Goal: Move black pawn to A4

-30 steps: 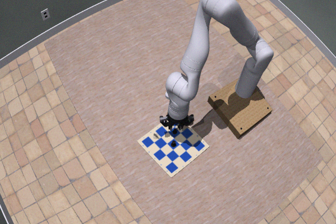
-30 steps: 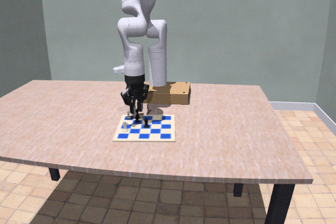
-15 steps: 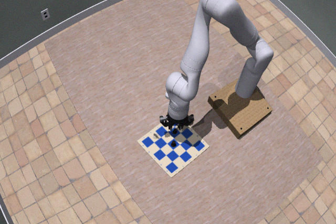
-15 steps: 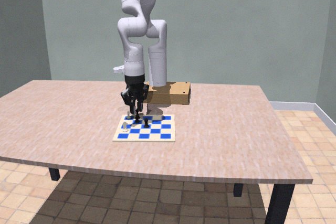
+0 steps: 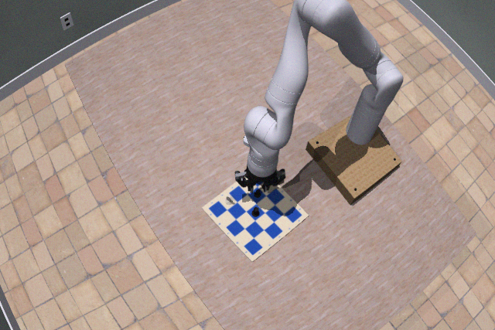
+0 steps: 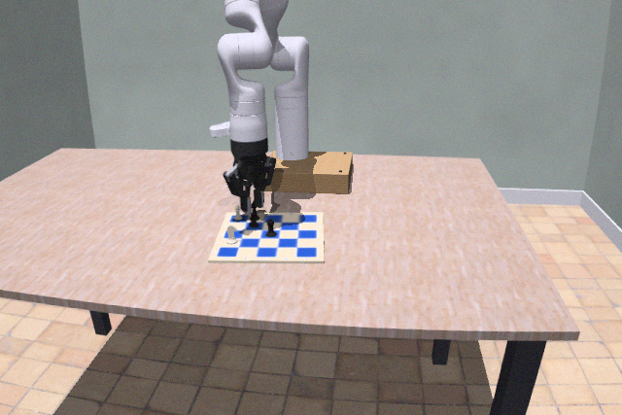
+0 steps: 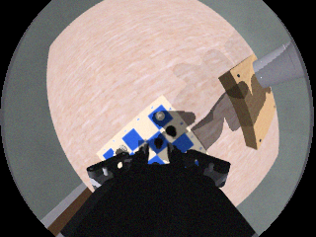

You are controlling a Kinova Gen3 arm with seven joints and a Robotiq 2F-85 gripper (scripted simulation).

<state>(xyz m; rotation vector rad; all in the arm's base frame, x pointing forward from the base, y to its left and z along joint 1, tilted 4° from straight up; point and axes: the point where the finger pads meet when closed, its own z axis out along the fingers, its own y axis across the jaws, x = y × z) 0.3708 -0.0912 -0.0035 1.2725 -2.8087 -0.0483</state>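
The black pawn is 40 mm below my hand. The rest, counted from my hand: white pawn: 40 mm to the right, 40 mm below, 40 mm behind; white knight: 70 mm ahead, 40 mm to the right, 40 mm below; chessboard: 60 mm below, 40 mm to the left, 40 mm ahead.
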